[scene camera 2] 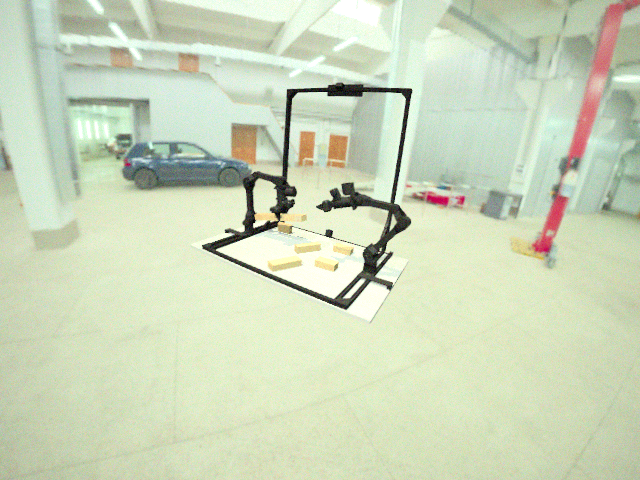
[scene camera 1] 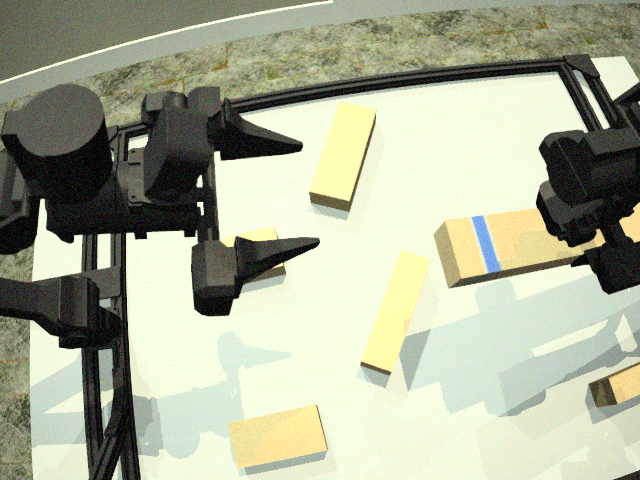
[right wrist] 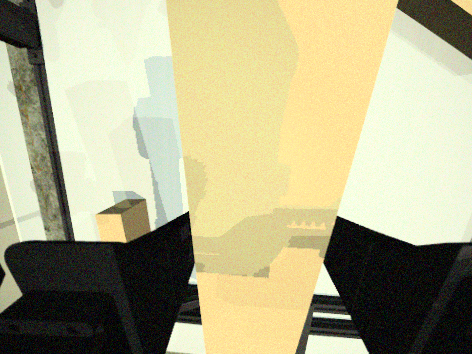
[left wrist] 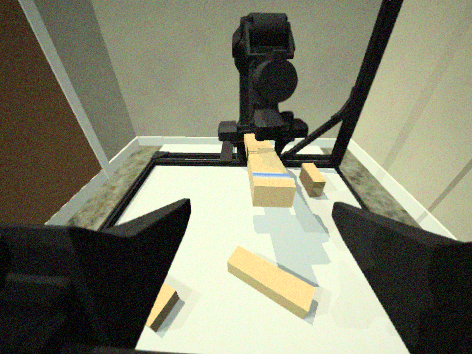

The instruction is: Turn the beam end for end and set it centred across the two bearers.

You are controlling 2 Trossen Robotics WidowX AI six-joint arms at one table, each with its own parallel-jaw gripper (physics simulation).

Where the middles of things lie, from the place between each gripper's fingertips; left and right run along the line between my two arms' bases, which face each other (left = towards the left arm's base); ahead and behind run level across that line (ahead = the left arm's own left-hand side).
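The beam (scene camera 1: 472, 250) is 1 cm above my right hand and 2 cm to the right of it. Going by its middle, the beam is nearer to my right hand than to my left hand.
From my left hand, that same beam is 150 mm below, then 320 mm to the right and 30 mm behind.
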